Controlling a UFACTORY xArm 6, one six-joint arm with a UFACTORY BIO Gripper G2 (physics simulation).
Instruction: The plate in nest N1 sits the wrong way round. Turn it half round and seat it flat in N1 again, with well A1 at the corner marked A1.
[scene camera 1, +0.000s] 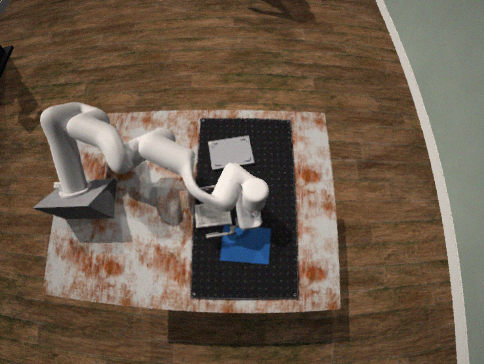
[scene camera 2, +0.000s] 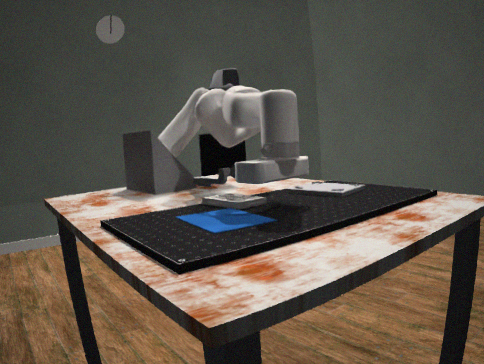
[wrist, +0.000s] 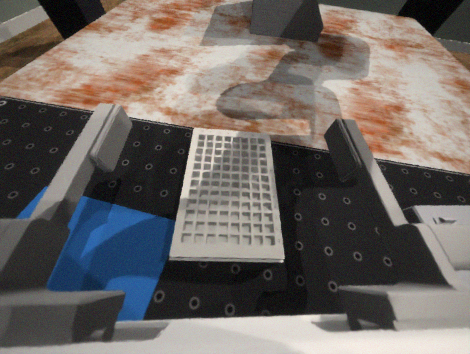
Labels:
My gripper shows in scene camera 1, in scene camera 2 and in the wrist view (233, 120). One and the same spot on my gripper: (scene camera 1: 246, 220) is (scene camera 2: 247, 161).

